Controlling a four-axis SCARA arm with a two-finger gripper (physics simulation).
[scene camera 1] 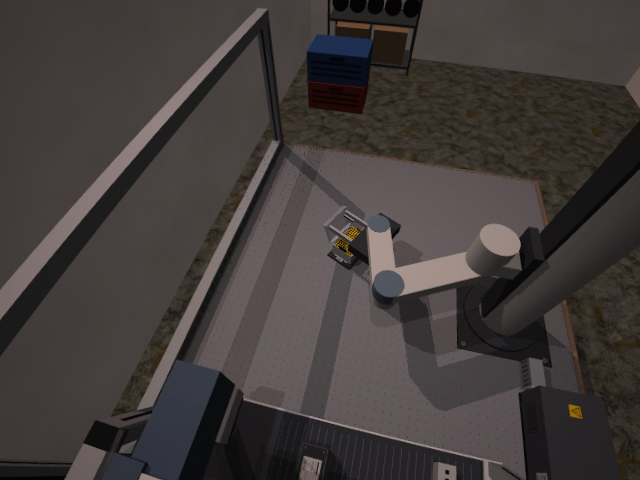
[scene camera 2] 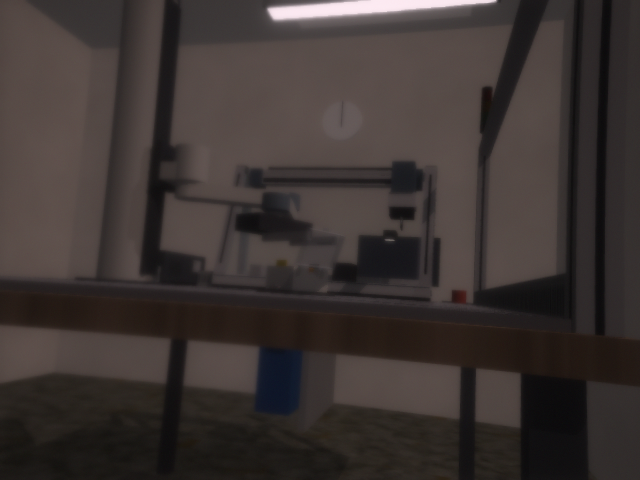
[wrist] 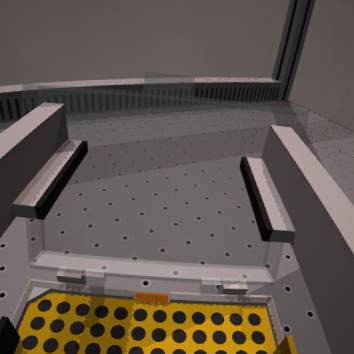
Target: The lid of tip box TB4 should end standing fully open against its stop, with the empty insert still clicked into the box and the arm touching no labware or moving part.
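Frame: origin at the arm's base, x ahead, y left, z up, level; millimetres.
Seen in the pictures: gripper, between the fingertips: (scene camera 1: 337, 219) (scene camera 2: 322, 238) (wrist: 165, 135); arm's base, origin of its link: (scene camera 1: 498, 316).
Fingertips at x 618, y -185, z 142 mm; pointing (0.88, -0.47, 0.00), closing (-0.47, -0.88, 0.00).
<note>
Pixels of each thing's top centre, then the offset from my fingertips to it. "spot": a spot on its surface instead.
- Tip box TB4, centre of its top: (scene camera 2: 298, 265) (scene camera 1: 351, 239) 62 mm back, 32 mm left, 64 mm down
- orange clip, centre of its top: (wrist: 151, 294) 26 mm back, 14 mm left, 69 mm down
- clear lid, centre of its top: (wrist: 168, 79) (scene camera 2: 322, 227) (scene camera 1: 338, 215) 2 mm back, 2 mm left, 24 mm up
- frame post, centre of its top: (scene camera 1: 262, 22) 406 mm ahead, 520 mm right, 438 mm up
- dark grey cabinet, a spot on its surface: (scene camera 1: 566, 434) spot: 705 mm back, 546 mm left, 15 mm down
Tip box TB4 (scene camera 1: 342, 255) (scene camera 2: 309, 279) stands on the bench. Its yellow insert (scene camera 1: 353, 232) (wrist: 150, 325) lies in the box top, with dark open holes and an orange clip (wrist: 151, 297) at the rear edge; its front edge is out of the wrist view. The clear lid (scene camera 1: 333, 217) (scene camera 2: 320, 253) (wrist: 155, 265) stands up from the rear hinges, leaning back. My gripper (scene camera 1: 340, 220) (wrist: 165, 135) is shut, its two fingers parallel with a wide gap, above the box and close to the lid's two sides. Whether they touch the lid I cannot tell.
A slotted rail (wrist: 135, 100) and a frame post (scene camera 1: 271, 82) (wrist: 295, 47) stand beyond the lid. A gantry machine (scene camera 2: 330, 175) stands behind the box in the second scene view. A dark grey cabinet (scene camera 1: 566, 434) stands near the arm's base.
</note>
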